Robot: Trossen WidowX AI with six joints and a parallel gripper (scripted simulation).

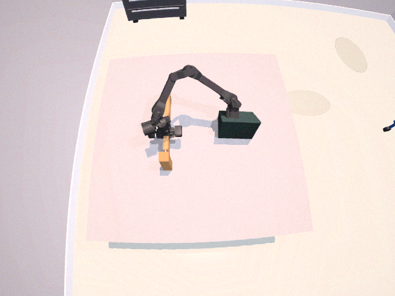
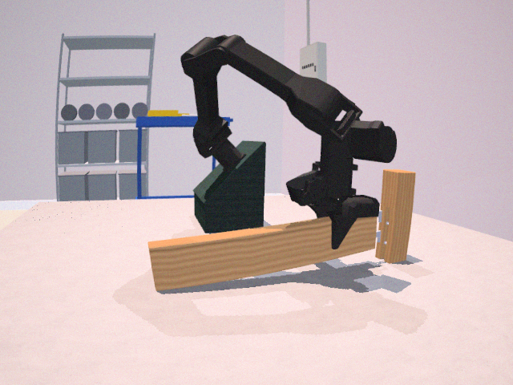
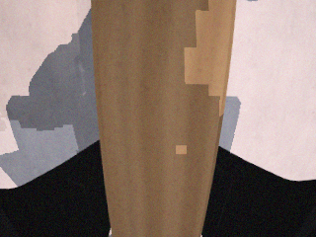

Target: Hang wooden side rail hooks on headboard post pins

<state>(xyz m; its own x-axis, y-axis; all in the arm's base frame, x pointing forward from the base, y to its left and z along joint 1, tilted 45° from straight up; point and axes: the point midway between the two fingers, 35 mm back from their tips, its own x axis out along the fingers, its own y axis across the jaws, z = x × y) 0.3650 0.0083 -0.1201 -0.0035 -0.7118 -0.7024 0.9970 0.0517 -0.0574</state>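
Now: gripper tip 160 mm to the right of the headboard post, 40 mm below it and 10 mm past it.
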